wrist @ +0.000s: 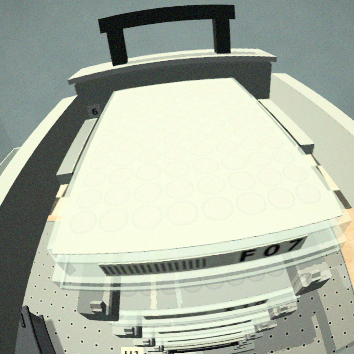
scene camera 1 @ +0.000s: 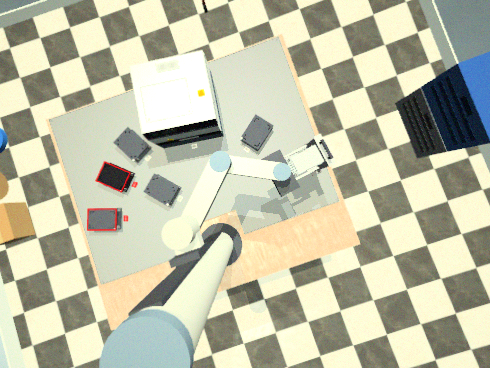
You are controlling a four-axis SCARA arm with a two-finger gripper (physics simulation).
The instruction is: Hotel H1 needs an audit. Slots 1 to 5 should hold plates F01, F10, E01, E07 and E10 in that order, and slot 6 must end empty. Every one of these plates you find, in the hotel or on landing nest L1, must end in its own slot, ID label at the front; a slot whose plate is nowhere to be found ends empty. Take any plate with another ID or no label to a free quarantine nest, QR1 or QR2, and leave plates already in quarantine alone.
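Places are measured from the arm's base along level axes (x back, y up, z left), in metres.
Where they show: gripper, fingertip midpoint: point(wrist: 176, 96) point(scene camera 1: 311, 156).
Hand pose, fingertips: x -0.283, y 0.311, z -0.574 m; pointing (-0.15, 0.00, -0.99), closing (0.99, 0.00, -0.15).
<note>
After its pixels a point has its place.
Plate F07 point(wrist: 200, 170) @(z -0.519, x -0.273, y 0.307 m) point(scene camera 1: 305, 159) @(z -0.545, x -0.282, y 0.307 m), pale and clear-edged, sits level at the top of hotel H1 point(wrist: 172, 74) @(z -0.616, x -0.289, y 0.312 m) point(scene camera 1: 326, 149) @(z -0.627, x -0.288, y 0.358 m), by the slot number 6. Its label faces the front. My gripper point(wrist: 176, 96) @(z -0.574, x -0.283, y 0.311 m) point(scene camera 1: 306, 160) @(z -0.574, x -0.283, y 0.311 m) is shut on plate F07, one finger along each long side; the plate stands slightly above the front corner supports. More plate edges show stacked below it; their labels are hidden or too small to read. Two red-rimmed nests, one with a black inside point(scene camera 1: 114, 176) @(z 0.432, x -0.568, y 0.063 m) and one with a grey inside point(scene camera 1: 103, 219) @(z 0.564, x -0.359, y 0.063 m), lie at the left of the table.
Grey nests point(scene camera 1: 132, 144) @(z 0.278, x -0.707, y 0.063 m) point(scene camera 1: 162, 189) @(z 0.197, x -0.407, y 0.063 m) point(scene camera 1: 257, 132) @(z -0.413, x -0.530, y 0.063 m) stand on the table; their tags are unreadable. A large white device point(scene camera 1: 175, 100) @(z -0.074, x -0.760, y 0.259 m) stands at the back. The hotel's black handle point(wrist: 170, 16) @(z -0.626, x -0.287, y 0.352 m) rises behind the plate. A dark object point(wrist: 37, 327) @(z -0.485, x -0.535, y 0.018 m) is at the wrist view's lower left.
</note>
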